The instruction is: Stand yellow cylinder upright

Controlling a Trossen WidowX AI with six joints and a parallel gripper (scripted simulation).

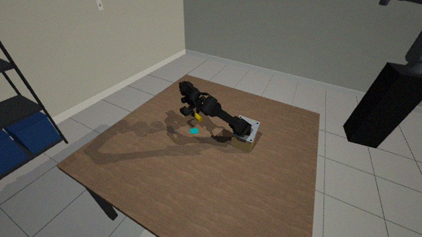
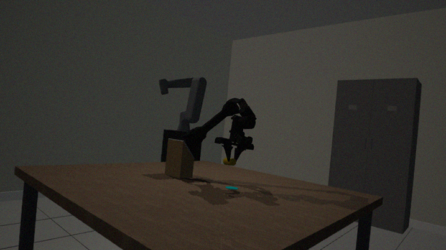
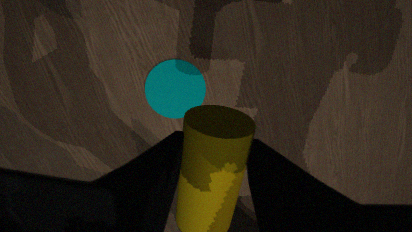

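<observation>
Now: the cyan circle 20 mm to the left of my gripper tip and 120 mm below it. The rest, counted from my gripper tip: yellow tall cylinder: 20 mm behind, 10 mm to the left.
</observation>
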